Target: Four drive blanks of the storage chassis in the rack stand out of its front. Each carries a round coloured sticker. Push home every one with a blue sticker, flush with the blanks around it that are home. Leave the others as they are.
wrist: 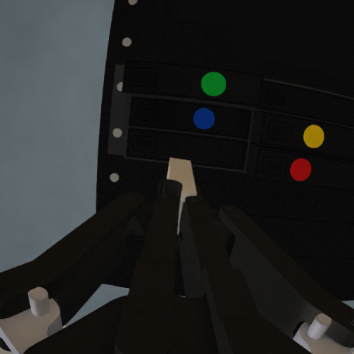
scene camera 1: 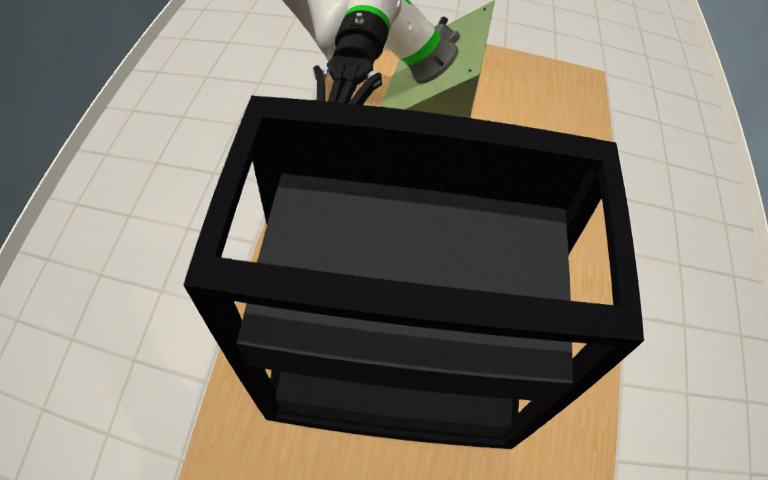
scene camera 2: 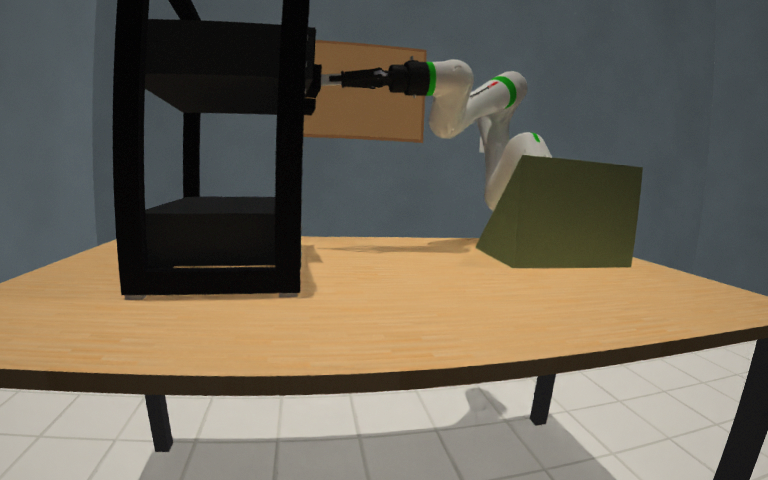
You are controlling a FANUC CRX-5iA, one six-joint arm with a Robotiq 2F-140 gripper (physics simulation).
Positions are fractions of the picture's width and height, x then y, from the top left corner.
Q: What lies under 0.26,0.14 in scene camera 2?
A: A black rack.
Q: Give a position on a black rack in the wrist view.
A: At 0.84,0.15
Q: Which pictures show the black rack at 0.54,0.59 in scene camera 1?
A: The wrist view, scene camera 1 and scene camera 2: all of them.
